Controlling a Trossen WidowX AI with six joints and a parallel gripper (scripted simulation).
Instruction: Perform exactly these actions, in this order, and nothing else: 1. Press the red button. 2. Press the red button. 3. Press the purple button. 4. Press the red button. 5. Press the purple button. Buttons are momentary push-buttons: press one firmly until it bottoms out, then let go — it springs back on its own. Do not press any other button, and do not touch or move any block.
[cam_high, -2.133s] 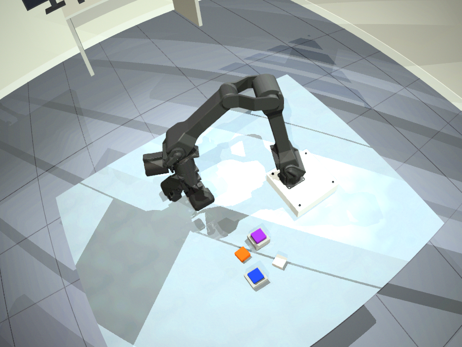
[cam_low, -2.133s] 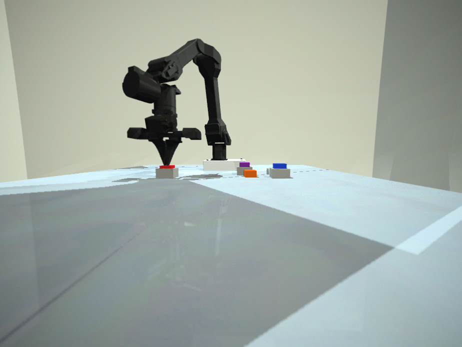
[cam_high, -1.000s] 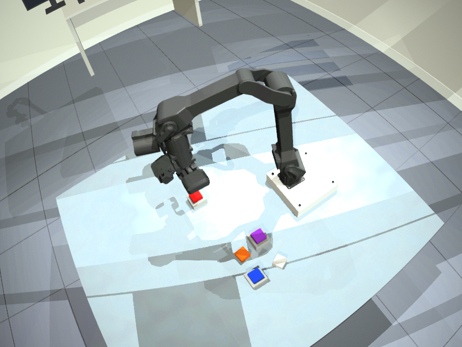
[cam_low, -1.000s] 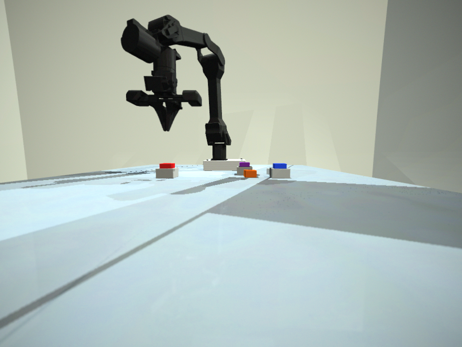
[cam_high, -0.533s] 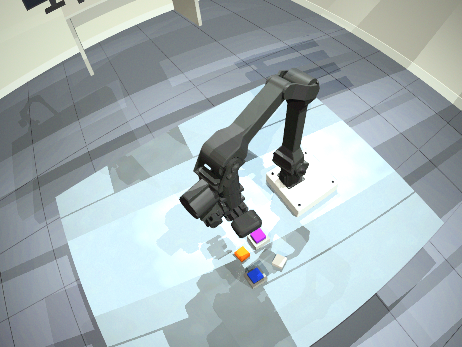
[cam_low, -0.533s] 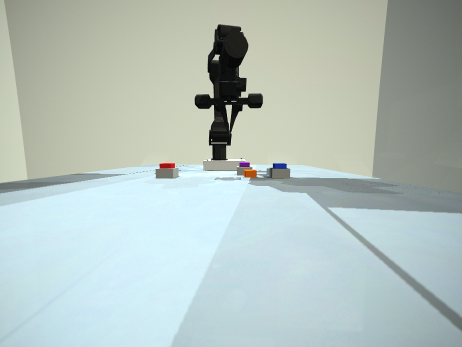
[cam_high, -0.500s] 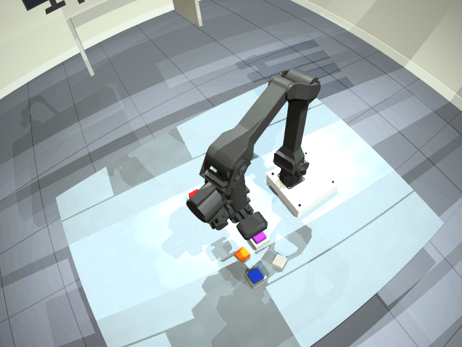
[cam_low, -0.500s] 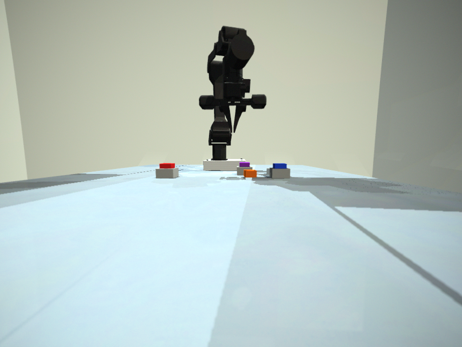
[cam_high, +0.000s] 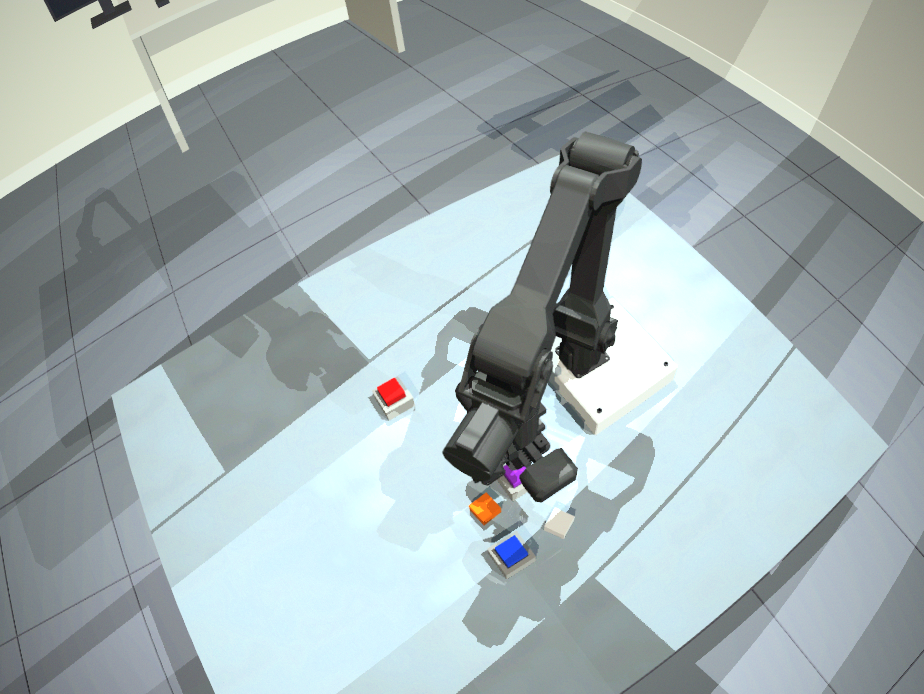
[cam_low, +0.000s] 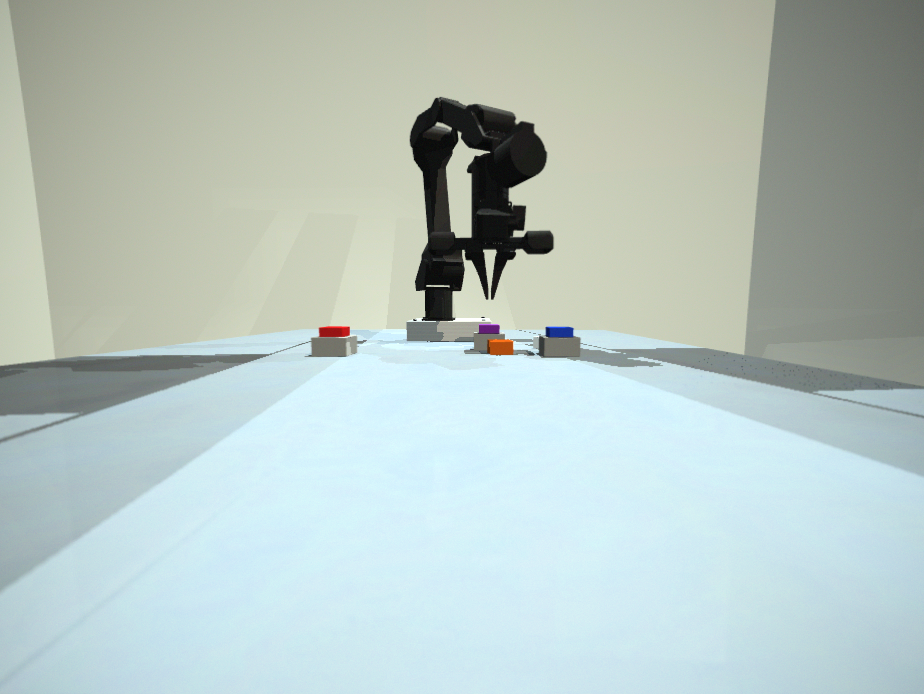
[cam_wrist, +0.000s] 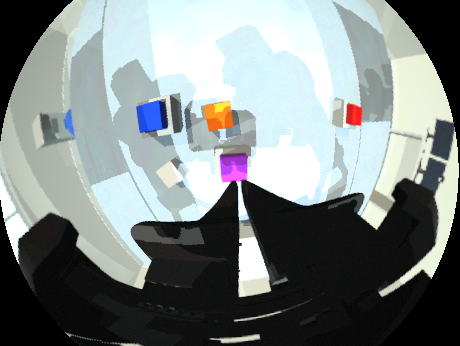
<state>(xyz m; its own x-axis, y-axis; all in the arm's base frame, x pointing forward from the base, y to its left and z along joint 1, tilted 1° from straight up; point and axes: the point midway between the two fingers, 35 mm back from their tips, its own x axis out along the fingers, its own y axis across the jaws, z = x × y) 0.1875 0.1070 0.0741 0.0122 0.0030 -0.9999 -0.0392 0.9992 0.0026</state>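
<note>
Right now the purple button is 5 cm below my gripper tip. Round my gripper tip: white block 9 cm to the left, 7 cm below, 1 cm behind; then orange block 7 cm below, 6 cm ahead, 2 cm to the left; then blue button 10 cm to the left, 7 cm ahead, 5 cm below.
</note>
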